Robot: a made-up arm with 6 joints. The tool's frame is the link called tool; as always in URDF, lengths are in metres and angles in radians. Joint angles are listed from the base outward.
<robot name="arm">
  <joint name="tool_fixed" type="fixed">
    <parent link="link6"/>
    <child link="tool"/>
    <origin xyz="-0.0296 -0.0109 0.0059" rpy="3.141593 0 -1.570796"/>
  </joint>
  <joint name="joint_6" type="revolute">
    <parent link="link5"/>
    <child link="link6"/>
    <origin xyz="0.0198 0.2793 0.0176" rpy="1.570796 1.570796 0"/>
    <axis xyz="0 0 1"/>
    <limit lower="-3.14" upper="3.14"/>
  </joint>
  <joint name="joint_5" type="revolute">
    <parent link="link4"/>
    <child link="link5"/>
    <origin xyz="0.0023 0.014 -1.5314" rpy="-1.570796 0 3.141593"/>
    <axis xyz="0 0 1"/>
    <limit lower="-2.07" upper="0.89"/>
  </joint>
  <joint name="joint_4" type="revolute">
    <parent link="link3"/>
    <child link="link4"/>
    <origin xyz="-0.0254 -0.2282 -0.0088" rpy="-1.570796 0 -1.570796"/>
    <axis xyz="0 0 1"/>
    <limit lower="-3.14" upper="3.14"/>
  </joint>
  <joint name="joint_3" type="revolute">
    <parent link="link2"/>
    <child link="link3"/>
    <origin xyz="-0.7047 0.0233 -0.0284" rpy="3.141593 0 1.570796"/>
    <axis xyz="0 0 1"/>
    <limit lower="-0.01" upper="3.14"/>
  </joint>
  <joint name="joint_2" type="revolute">
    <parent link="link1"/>
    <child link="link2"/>
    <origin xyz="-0.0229 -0.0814 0.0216" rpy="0 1.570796 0"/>
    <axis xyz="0 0 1"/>
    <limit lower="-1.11" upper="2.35"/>
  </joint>
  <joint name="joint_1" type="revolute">
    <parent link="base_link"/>
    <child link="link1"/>
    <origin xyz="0.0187 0.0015 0.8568" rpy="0 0 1.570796"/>
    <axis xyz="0 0 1"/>
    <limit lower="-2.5" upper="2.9"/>
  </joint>
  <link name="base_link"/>
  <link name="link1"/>
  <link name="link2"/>
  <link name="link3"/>
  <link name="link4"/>
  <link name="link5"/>
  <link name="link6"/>
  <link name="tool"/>
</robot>
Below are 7 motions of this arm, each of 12 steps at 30 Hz.
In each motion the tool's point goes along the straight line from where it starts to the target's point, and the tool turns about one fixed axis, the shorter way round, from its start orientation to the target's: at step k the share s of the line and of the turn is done. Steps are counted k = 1, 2, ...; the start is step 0. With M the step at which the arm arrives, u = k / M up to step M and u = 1 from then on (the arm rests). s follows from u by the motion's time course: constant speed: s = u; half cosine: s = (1 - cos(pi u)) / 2; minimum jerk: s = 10 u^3 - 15 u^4 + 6 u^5.
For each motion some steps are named. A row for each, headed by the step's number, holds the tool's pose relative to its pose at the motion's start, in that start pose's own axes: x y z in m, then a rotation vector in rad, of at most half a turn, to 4 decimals.
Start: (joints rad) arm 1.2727 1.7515 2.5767 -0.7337 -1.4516 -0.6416
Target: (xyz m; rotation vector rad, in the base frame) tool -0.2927 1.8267 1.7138 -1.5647 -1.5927 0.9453
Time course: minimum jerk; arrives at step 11
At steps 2, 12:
2: -0.0262 -0.0100 0.0203 0.0052 -0.0427 -0.0045
12: -0.5834 -0.2236 0.4511 0.1149 -0.9498 -0.1010

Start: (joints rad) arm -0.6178 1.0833 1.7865 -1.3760 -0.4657 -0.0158
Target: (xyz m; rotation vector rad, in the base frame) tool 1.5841 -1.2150 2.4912 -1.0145 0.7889 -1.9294
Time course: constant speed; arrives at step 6
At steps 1, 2, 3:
1: 0.0228 0.0115 -0.0111 -0.0111 0.0103 0.0037
2: 0.0457 0.0230 -0.0222 -0.0222 0.0207 0.0074
3: 0.0685 0.0345 -0.0334 -0.0333 0.0310 0.0111

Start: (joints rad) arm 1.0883 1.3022 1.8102 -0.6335 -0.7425 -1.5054
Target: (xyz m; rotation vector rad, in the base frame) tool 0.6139 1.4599 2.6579 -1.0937 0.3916 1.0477
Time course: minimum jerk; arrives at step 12
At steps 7, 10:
7: -0.3852 -0.2555 -0.4334 0.1592 -0.4055 0.3183
10: -0.5686 -0.3771 -0.6397 0.2350 -0.5986 0.4698

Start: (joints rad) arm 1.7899 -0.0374 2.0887 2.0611 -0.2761 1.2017
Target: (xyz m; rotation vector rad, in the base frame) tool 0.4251 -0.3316 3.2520 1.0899 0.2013 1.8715
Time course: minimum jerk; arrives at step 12
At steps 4, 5, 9, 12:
4: 0.1608 -0.0387 -0.0431 0.1029 0.0155 0.0239
5: 0.2656 -0.0640 -0.0711 0.1699 0.0256 0.0395
9: 0.6869 -0.1654 -0.1840 0.4393 0.0661 0.1021
12: 0.7662 -0.1845 -0.2052 0.4901 0.0738 0.1139

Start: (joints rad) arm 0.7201 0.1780 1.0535 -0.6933 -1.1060 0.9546
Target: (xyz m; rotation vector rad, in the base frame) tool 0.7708 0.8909 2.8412 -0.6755 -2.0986 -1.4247
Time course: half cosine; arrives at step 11
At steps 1, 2, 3, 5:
1: 0.0001 -0.0025 -0.0004 0.0088 0.0011 -0.0071
2: 0.0003 -0.0097 -0.0017 0.0345 0.0044 -0.0279
3: 0.0007 -0.0211 -0.0037 0.0750 0.0095 -0.0606
5: 0.0017 -0.0525 -0.0093 0.1865 0.0236 -0.1505

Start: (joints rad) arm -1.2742 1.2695 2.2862 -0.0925 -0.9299 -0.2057
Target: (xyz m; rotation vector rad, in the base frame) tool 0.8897 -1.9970 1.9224 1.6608 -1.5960 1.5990
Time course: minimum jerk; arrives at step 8
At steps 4, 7, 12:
4: -0.3650 -0.0423 0.2411 -0.0050 -0.2151 0.1003
7: -0.7184 -0.0832 0.4744 -0.0098 -0.4232 0.1975
12: -0.7301 -0.0846 0.4821 -0.0099 -0.4301 0.2007

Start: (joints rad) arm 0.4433 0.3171 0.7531 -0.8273 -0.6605 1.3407
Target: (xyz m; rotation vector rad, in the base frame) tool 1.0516 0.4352 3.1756 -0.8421 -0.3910 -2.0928
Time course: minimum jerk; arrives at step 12
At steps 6, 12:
6: 0.3597 0.1197 -0.3657 -0.1330 0.4147 0.2945
12: 0.7194 0.2394 -0.7314 -0.2660 0.8293 0.5891

